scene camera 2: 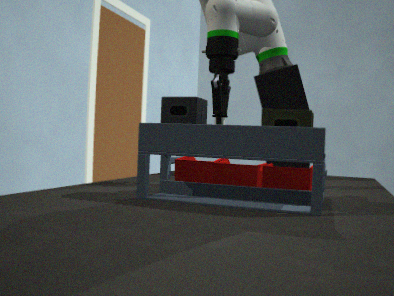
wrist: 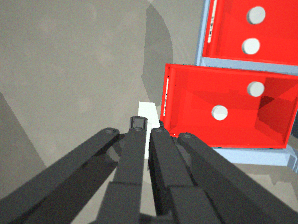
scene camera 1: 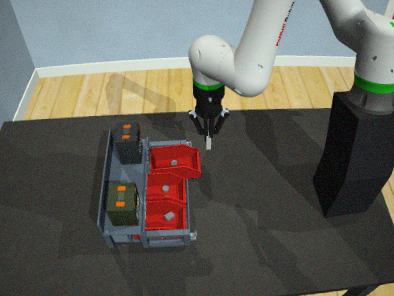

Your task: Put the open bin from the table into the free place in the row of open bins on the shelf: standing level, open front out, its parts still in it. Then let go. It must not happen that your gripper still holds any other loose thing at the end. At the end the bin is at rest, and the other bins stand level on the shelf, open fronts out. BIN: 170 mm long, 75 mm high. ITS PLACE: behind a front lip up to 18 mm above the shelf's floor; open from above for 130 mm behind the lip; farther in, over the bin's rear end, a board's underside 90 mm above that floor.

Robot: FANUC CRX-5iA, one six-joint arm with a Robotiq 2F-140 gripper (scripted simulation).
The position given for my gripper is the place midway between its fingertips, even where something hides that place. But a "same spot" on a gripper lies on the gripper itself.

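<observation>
An olive box is out of frame in the wrist view, though scene camera 2 shows me the box (pixel 270 117), and in scene camera 1 I see the box (pixel 123 203) as well. My gripper appears in the wrist view, in scene camera 1, and in scene camera 2 (pixel 219 140). On my gripper, (wrist: pixel 204 178) and (scene camera 1: pixel 199 125) are the same spot.
</observation>
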